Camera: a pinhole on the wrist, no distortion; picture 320 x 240 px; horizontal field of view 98.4 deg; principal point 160.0 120.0 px. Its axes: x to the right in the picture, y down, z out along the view. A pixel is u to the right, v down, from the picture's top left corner.
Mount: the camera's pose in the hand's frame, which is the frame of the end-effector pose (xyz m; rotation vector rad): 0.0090 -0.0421 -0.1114 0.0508 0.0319 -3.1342
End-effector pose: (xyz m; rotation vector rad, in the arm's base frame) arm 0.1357 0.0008 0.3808 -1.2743 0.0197 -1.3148
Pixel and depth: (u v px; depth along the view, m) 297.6 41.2 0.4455
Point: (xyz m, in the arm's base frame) 0.3214 0.4815 0.0926
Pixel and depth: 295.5 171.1 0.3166
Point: 0.0346 0.3901 0.3784
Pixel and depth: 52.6 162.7 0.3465
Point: 0.2783 0.0122 0.7461
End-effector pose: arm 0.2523 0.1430 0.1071 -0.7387 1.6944 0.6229
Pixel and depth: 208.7 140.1 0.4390
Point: 0.5725 0.3256 0.1848
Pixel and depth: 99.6 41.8 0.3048
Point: 0.2648 0.3529 -0.0633
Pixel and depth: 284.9 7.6 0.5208
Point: 0.3190 0.7560 0.4931
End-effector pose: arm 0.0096 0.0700 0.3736 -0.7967 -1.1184 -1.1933
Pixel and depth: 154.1 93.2 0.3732
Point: -0.0311 0.3157 0.4636
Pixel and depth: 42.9 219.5 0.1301
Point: -0.1298 0.0231 0.4791
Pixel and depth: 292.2 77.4 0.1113
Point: 0.0006 0.0953 0.2753
